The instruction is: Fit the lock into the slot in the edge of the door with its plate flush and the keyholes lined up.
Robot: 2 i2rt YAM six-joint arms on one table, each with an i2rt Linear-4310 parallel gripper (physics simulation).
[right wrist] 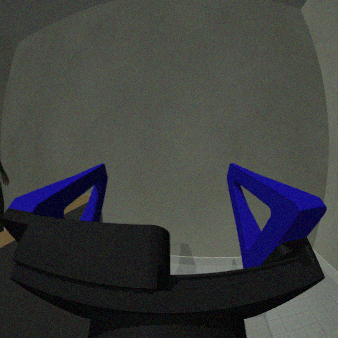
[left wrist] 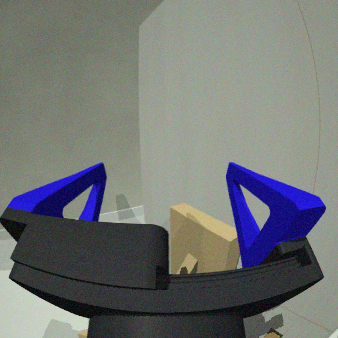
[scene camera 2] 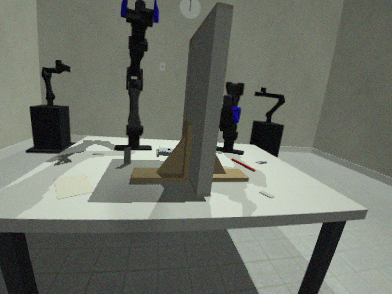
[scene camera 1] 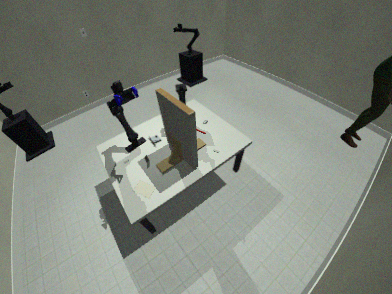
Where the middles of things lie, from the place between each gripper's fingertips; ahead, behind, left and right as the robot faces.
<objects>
I see the grey door panel (scene camera 2: 208, 49) 9 cm to the right of my left hand and 2 cm ahead of it. From my left hand the other things lie so: wooden base (scene camera 2: 175, 168) (19 cm below, 9 cm to the right, 2 cm ahead).
I see the grey door panel 37 cm below my right hand, 22 cm to the left of it and 9 cm ahead of it. From my right hand the other things lie so: wooden base (55 cm below, 22 cm to the left, 9 cm ahead).
</objects>
